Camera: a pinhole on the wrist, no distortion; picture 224 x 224 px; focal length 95.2 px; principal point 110.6 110.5 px. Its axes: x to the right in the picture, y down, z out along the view. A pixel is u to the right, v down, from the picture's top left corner.
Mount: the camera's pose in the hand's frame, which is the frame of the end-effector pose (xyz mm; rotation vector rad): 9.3 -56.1 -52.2 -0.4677 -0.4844 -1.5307
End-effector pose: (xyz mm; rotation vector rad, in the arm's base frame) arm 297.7 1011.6 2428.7 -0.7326 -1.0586 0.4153
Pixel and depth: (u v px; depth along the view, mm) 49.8 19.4 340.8
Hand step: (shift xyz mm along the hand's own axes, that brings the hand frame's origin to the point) -315.6 319.9 99.2
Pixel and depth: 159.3 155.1 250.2
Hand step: 123.0 -19.6 227.9
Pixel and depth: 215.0 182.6 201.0
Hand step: 156.9 -123.9 240.7
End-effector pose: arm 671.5 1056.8 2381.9 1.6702 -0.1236 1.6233
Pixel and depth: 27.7 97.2 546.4
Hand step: -63.2 647.0 124.3
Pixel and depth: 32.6 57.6 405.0
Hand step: -213.2 449.4 88.2
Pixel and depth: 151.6 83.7 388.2
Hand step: -104.9 28.9 360.5
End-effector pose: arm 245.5 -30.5 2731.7 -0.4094 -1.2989 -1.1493
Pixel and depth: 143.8 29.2 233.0
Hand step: -192.3 11.8 182.8
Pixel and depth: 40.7 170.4 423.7
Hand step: 277.9 438.7 122.2
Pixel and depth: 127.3 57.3 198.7
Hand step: -103.5 29.6 129.4
